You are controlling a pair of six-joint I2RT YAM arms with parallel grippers.
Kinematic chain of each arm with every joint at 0, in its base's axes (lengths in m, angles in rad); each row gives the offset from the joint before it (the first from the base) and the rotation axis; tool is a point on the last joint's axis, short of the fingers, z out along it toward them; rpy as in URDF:
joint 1: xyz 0 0 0.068 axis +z
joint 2: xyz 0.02 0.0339 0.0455 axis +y
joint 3: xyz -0.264 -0.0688 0 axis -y
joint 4: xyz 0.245 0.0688 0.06 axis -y
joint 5: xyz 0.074 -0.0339 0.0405 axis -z
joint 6: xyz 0.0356 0 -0.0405 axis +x
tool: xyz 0 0 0 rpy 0 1.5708 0
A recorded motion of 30 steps. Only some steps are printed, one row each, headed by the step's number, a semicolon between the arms.
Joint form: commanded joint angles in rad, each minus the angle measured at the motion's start. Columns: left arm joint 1, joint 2, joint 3, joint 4, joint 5, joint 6; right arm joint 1, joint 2, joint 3, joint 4, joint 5, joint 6.
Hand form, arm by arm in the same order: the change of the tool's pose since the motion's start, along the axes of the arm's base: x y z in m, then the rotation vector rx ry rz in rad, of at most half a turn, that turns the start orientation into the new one. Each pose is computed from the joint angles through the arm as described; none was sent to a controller.
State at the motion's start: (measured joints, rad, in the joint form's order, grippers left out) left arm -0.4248 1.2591 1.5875 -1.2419 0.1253 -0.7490; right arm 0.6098 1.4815 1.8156 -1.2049 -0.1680 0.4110
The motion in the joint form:
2: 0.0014 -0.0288 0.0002 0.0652 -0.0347 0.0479; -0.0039 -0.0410 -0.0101 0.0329 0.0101 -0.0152
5: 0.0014 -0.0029 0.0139 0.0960 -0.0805 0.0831; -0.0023 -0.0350 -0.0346 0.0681 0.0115 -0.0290
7: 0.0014 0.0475 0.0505 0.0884 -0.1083 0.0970; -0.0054 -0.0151 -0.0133 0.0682 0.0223 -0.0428
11: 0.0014 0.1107 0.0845 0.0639 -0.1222 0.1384; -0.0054 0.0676 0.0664 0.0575 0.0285 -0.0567
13: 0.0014 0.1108 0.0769 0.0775 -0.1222 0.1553; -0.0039 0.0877 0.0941 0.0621 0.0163 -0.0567
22: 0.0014 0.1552 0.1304 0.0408 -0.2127 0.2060; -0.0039 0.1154 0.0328 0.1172 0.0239 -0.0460
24: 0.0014 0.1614 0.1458 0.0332 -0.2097 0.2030; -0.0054 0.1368 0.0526 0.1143 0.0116 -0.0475
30: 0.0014 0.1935 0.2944 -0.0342 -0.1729 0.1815; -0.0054 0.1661 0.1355 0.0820 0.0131 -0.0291
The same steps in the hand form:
2: -0.0024 0.0027 0.0102 0.0113 -0.1141 -0.0124; -0.0073 -0.0068 0.0099 0.0234 -0.0644 0.0005
5: 0.0072 0.0002 0.0112 0.0556 -0.1565 -0.0086; -0.0024 -0.0029 0.0041 0.0191 -0.0759 0.0112
7: 0.0194 -0.0042 0.0105 0.0920 -0.1492 -0.0025; 0.0026 -0.0010 0.0050 0.0069 -0.0886 0.0110
11: 0.0339 -0.0102 0.0042 0.1464 -0.1171 -0.0301; 0.0201 0.0108 0.0047 -0.0110 -0.0868 0.0175
13: 0.0353 -0.0108 0.0029 0.1533 -0.1278 -0.0427; 0.0239 0.0145 0.0073 0.0035 -0.0920 0.0267
22: 0.0439 -0.0112 0.0051 0.2599 -0.1391 -0.0301; 0.0372 0.0235 -0.0146 -0.0155 -0.0616 0.0146
24: 0.0443 -0.0115 0.0075 0.2554 -0.1390 -0.0293; 0.0417 0.0265 -0.0154 -0.0109 -0.0535 0.0224
30: 0.0399 -0.0109 0.0361 0.1964 -0.1692 -0.0287; 0.0440 0.0280 -0.0026 0.0083 -0.0625 0.0074

